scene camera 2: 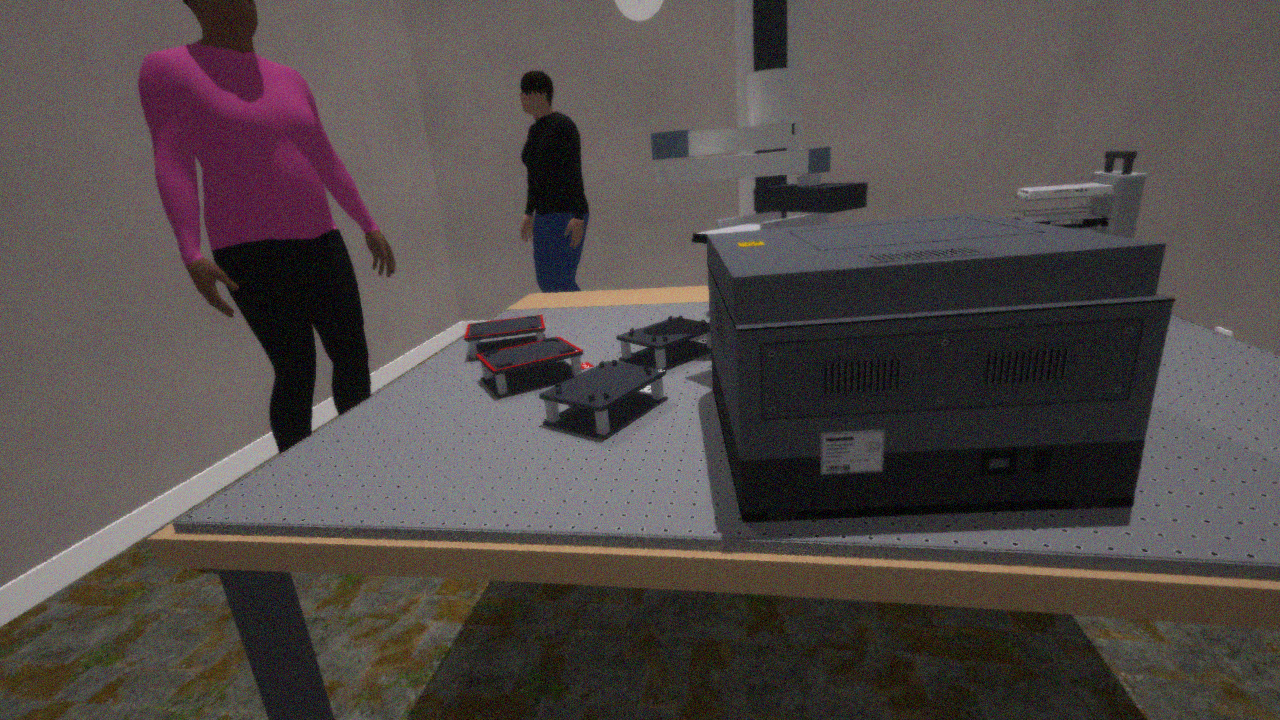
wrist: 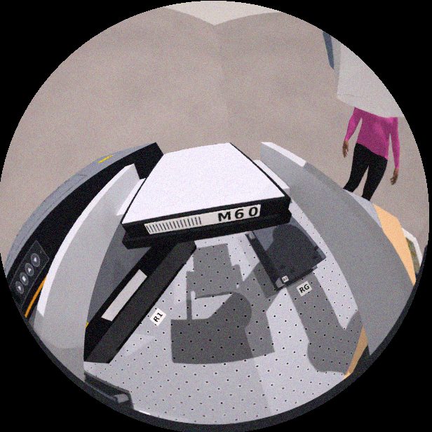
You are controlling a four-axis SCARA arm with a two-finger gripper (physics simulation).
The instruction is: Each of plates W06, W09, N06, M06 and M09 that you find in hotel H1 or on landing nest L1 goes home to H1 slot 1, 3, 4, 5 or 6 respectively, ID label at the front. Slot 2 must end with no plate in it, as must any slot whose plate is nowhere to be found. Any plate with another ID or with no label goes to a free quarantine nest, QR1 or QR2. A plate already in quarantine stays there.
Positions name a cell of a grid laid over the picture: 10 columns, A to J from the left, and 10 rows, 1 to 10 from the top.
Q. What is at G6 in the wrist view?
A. A dark nest RG.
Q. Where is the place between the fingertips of my gripper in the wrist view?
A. E4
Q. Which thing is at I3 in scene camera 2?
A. A white plate M09.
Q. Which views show the black plate N06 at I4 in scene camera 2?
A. Scene camera 2 only.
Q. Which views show my gripper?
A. Scene camera 2 and the wrist view: all of them.
